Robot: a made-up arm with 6 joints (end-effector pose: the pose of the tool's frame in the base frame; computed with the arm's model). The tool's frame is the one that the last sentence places. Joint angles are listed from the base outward.
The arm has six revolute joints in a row. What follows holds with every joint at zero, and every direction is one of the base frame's.
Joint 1 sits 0.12 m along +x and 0.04 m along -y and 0.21 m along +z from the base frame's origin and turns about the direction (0.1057, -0.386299, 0.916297).
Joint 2 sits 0.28 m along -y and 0.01 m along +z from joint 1 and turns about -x.
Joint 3 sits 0.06 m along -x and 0.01 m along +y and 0.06 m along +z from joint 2 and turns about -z.
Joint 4 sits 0.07 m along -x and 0.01 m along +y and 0.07 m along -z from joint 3 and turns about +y.
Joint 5 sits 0.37 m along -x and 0.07 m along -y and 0.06 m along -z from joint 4 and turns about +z.
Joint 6 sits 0.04 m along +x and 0.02 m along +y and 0.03 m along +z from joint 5 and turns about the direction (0.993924, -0.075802, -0.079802).
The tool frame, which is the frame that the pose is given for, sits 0.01 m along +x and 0.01 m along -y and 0.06 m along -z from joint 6; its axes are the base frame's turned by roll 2.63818, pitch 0.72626 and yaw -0.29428 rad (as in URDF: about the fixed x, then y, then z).
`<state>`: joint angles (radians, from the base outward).
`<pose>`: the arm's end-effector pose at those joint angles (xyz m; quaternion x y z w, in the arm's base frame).
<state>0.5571 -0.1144 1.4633 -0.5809 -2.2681 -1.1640</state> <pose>-0.0632 0.0358 -0.0500 0.0337 0.6154 0.5869 0.5250</pose>
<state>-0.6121 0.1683 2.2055 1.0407 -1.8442 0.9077</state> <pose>0.2189 0.0219 0.3778 0.6433 0.7168 -0.1246 0.2385</pose>
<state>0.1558 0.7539 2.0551 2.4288 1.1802 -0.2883</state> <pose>-0.0100 -0.2266 0.4832 -0.8106 -0.1658 0.2675 0.4938</pose>
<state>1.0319 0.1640 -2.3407 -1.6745 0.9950 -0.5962</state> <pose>0.3999 -0.1662 -0.0879 -0.0317 -0.6590 -0.6278 0.4130</pose>
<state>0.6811 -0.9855 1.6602 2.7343 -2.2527 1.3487</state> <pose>0.2703 -0.6004 0.0947 0.0933 -0.2546 -0.8694 0.4130</pose>
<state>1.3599 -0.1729 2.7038 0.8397 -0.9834 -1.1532</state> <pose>0.1276 0.0119 0.5684 -0.0489 0.1058 0.9925 0.0380</pose>
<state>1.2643 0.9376 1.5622 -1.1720 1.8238 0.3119</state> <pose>0.6827 -0.1935 -0.0722 0.5647 -0.1695 0.3030 0.7487</pose>
